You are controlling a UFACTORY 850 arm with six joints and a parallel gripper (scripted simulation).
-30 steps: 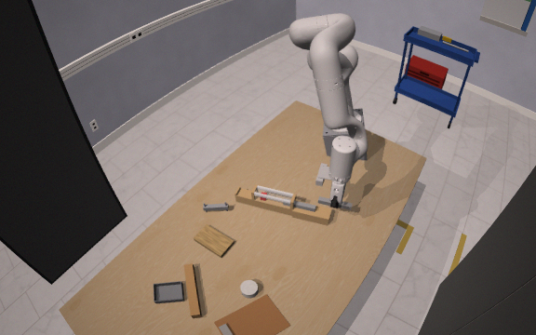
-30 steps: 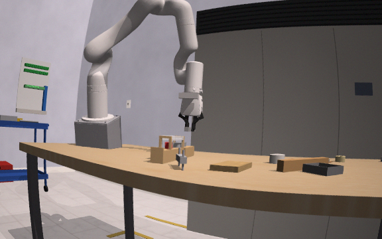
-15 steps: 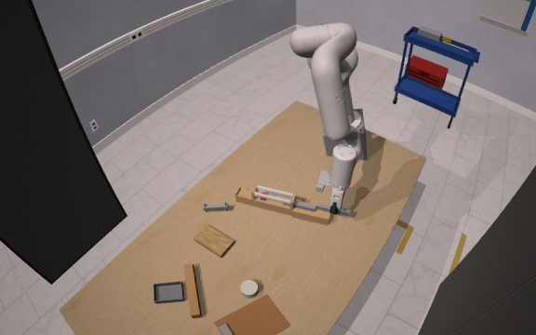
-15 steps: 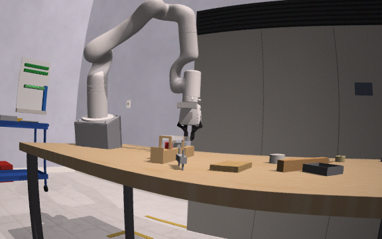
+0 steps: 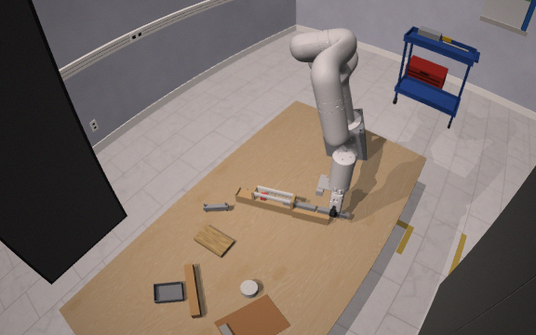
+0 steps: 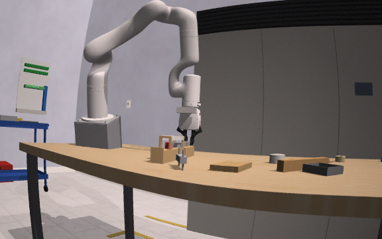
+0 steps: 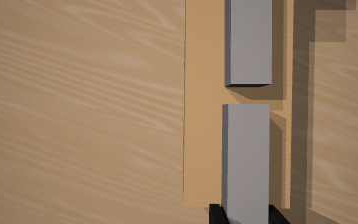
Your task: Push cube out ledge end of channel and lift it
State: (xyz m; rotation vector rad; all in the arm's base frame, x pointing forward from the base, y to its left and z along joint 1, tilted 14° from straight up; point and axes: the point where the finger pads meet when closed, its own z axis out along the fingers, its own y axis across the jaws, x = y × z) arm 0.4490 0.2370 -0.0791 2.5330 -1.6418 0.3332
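Right now my hand is 100 mm short of the channel, 240 mm to the left of it and 10 mm above it. The rest, counted from my hand: grey push rod 10 mm below; then red cube 120 mm ahead, 280 mm to the right, 10 mm below; then white puck 470 mm ahead, 40 mm to the right, 50 mm below.
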